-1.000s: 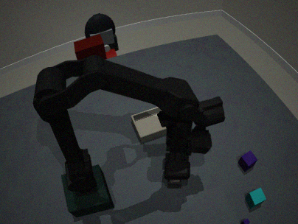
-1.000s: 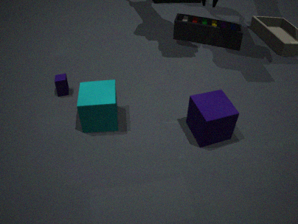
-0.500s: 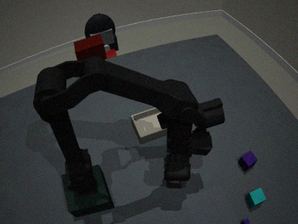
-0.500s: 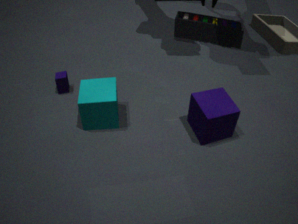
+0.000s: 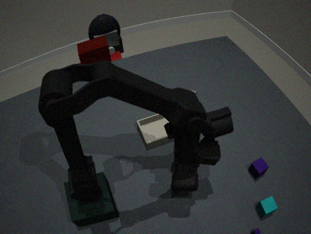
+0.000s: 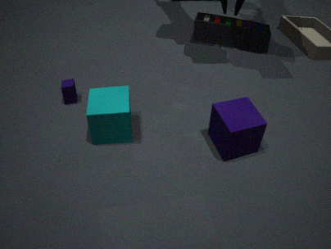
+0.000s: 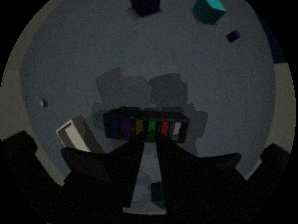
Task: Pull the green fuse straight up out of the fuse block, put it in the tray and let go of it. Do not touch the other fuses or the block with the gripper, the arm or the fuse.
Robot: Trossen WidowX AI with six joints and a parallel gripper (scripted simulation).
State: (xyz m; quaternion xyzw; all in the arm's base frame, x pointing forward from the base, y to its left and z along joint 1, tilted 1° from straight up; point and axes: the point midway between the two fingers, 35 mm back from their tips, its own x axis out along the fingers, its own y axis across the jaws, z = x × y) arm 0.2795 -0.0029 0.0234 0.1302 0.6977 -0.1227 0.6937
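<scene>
My gripper tip is now 3 cm above the green fuse. The rest, counted from my gripper tip: beige tray: 20 cm to the left, 5 cm below, 1 cm behind; then teal cube: 20 cm ahead, 19 cm to the right, 3 cm below; then purple cube: 23 cm ahead, 6 cm to the right, 3 cm below.
</scene>
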